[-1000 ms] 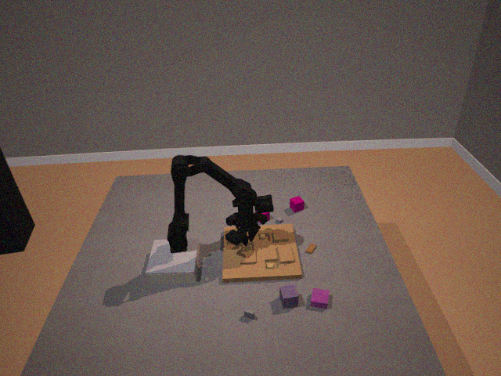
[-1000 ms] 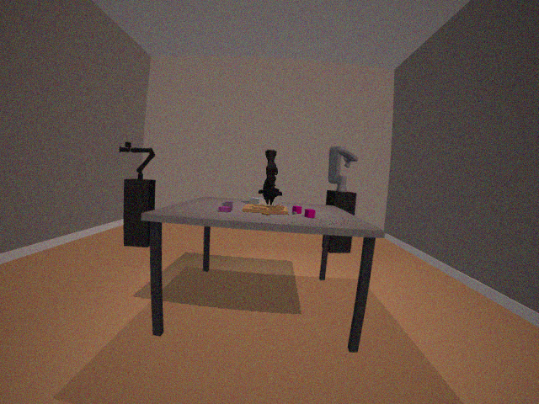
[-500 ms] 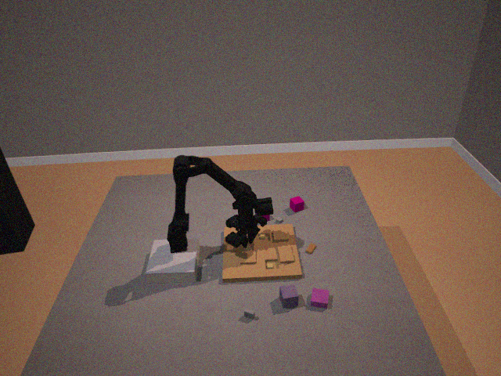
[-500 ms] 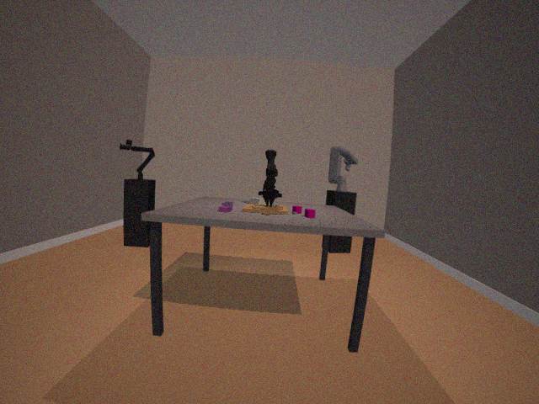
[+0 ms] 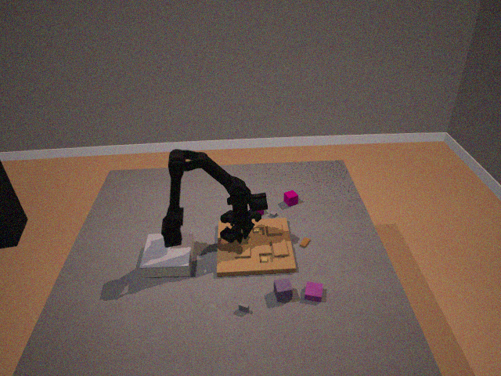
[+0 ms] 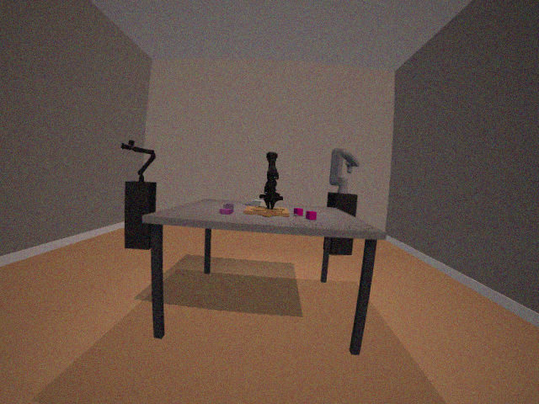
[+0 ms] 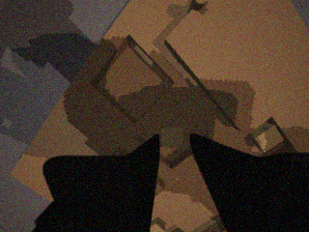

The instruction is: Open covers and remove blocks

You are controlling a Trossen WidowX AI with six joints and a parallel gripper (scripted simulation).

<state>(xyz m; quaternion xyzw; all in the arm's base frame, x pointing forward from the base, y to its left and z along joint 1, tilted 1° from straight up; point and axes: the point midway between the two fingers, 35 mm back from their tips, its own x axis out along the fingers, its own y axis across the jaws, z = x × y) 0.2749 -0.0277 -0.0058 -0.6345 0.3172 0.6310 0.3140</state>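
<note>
Right now my gripper tip is 5 cm short of the tan puzzle board and 1 cm to the left of it. From my gripper tip the other things lie so: small tan piece 25 cm ahead, 6 cm to the right, 1 cm below; small grey piece 32 cm to the right, 6 cm behind; purple block 29 cm to the right, 9 cm ahead, 1 cm above.
</note>
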